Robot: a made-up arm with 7 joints.
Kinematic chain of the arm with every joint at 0, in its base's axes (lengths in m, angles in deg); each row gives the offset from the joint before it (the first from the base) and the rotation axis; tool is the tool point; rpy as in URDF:
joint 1: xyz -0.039 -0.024 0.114 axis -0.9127 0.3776 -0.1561
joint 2: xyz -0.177 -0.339 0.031 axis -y
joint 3: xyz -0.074 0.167 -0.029 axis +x
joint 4: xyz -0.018 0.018 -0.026 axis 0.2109 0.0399 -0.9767
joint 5: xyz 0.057 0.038 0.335 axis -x
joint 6: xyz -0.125 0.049 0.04 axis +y
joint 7: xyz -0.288 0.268 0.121 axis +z
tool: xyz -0.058 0.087 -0.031 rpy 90 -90 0
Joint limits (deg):
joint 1: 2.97..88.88
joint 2: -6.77..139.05
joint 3: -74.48..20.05
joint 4: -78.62..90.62
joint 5: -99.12..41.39
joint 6: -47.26..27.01
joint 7: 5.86..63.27
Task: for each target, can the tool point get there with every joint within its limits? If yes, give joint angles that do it. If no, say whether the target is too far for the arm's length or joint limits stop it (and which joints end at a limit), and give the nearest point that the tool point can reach.
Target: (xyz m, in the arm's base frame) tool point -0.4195 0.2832 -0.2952
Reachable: yes | joints 32.97 23.74 -52.44 34.54 19.19 -1.68 57.72
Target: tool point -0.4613 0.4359 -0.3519
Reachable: yes | joints 14.58 67.52 -57.25 10.50 -24.57 10.42 47.77
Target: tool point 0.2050 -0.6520 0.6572
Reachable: no: joint limits stop it (at a limit: joint 1, joint 2, joint 3, joint 4) | nearest point 0.0898 -0.5624 0.5399 | short by 0.187 m
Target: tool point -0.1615 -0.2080 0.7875
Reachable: no: joint limits stop it (at a limit: joint 1, joint 4, joint 5, joint 6, joint 7) | nearest point -0.1559 -0.2093 0.8511 | short by 0.064 m
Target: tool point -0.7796 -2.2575 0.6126
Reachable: no: too far | nearest point -0.4720 -0.8696 0.2922 | short by 1.457 m
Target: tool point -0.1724 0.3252 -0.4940
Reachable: yes | joints 12.54 107.19 -53.59 -7.63 -14.39 11.89 52.48
